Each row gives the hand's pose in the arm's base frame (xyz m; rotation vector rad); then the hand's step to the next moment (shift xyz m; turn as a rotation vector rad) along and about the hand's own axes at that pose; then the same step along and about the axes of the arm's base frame.
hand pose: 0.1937 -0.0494 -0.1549 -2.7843 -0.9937 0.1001
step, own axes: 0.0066 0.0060 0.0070 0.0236 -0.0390 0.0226
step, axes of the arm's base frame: 0.0080 0.0007 -0.0080 -0.0088 0.0479 -0.0146
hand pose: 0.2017 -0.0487 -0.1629 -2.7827 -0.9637 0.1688
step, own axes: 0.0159 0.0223 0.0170 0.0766 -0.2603 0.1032
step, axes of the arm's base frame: 0.0229 -0.0049 -0.0221 -0.1137 0.2628 -0.0476
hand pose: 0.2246 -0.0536 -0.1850 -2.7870 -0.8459 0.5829
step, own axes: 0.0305 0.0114 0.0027 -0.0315 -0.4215 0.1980
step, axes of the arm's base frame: 0.0278 0.0079 -0.0152 -0.3155 0.3394 -0.0558
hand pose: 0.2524 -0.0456 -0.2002 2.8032 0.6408 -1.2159
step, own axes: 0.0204 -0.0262 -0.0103 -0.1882 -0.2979 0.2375
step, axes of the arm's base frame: 0.0098 0.0332 -0.0034 -0.3925 0.1627 0.0093
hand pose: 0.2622 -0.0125 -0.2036 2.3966 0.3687 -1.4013
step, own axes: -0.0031 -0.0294 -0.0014 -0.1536 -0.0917 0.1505
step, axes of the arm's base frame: -0.0117 0.0271 -0.0013 -0.2277 0.0131 0.0514
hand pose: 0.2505 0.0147 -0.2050 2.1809 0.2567 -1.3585
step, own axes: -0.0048 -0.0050 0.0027 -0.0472 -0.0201 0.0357
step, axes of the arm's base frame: -0.0065 0.0033 0.0015 -0.0584 0.0031 0.0222
